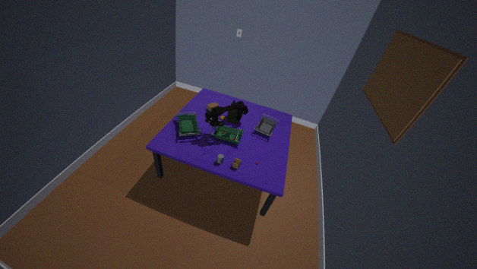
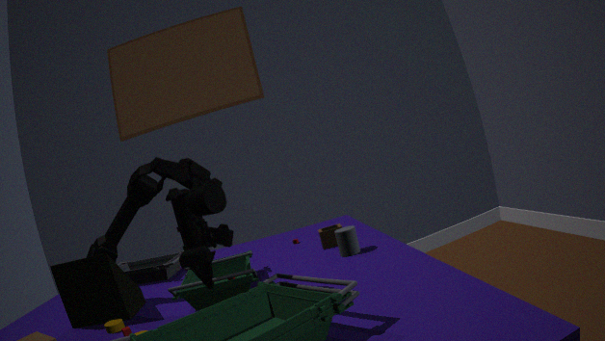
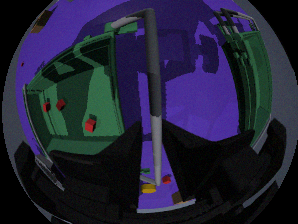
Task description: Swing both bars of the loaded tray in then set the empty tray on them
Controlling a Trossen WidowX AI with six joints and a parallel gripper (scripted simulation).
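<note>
Now: the grey tray 28 cm behind my gripper tip, 55 cm to the left of it and 2 cm below it. Also, from my gripper tip: tan block: 42 cm behind, 12 cm to the right, 3 cm below; red block: 29 cm ahead, 49 cm to the left, 5 cm below.
</note>
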